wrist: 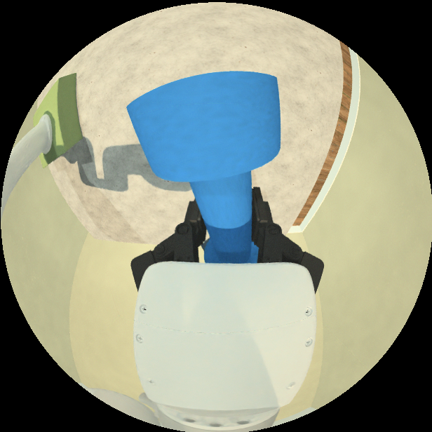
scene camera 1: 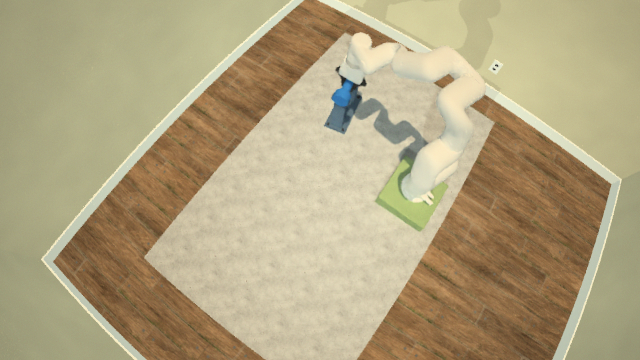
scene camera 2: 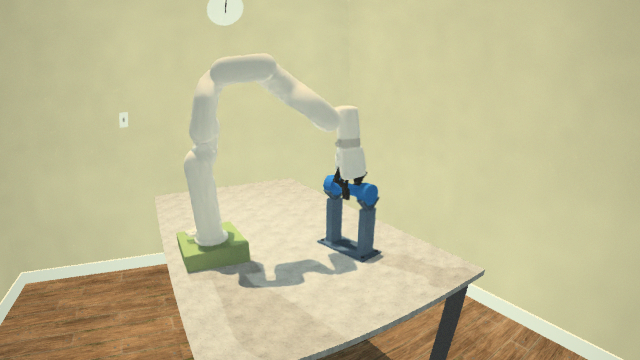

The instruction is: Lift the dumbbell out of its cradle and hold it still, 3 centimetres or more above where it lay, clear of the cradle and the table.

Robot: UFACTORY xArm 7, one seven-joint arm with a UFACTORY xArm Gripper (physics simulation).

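Places are measured from the arm's base along level axes (x left, y down, z back), in centimetres.
Pixels of known places: gripper, fingertip midpoint: (scene camera 1: 348,86) (scene camera 2: 351,197); arm's base at its link origin: (scene camera 1: 415,187) (scene camera 2: 211,238).
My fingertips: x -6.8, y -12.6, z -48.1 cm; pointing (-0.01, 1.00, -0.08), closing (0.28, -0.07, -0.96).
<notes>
Ahead of a thing's pixels: the offset from my fingertips to its top centre. Level surfaces: height alone.
The blue dumbbell {dx +0.6, dy -6.2, dz +0.4 cm} (scene camera 1: 342,96) (scene camera 2: 369,193) (wrist: 210,125) lies level across the tops of the two posts of the dark blue cradle {dx +0.2, dy -1.6, dz +0.2 cm} (scene camera 1: 340,121) (scene camera 2: 366,232). In scene camera 2 both its heads rest in the cradle's V-shaped holders. My gripper (scene camera 1: 349,84) (scene camera 2: 352,190) (wrist: 228,198) points down and is shut on the dumbbell's handle between the two heads. In the wrist view one black finger stands against each side of the handle. The far head is mostly hidden behind the handle and the gripper body, and I cannot make out the cradle there.
The cradle stands on the pale stone-look table {dy +19.0 cm} (scene camera 1: 280,210) (scene camera 2: 280,230) (wrist: 215,40), near one table edge. The arm's green base block (scene camera 1: 400,212) (scene camera 2: 220,257) (wrist: 67,115) stands on the same table. The arm arches over from the base, and its shadow falls between base and cradle.
</notes>
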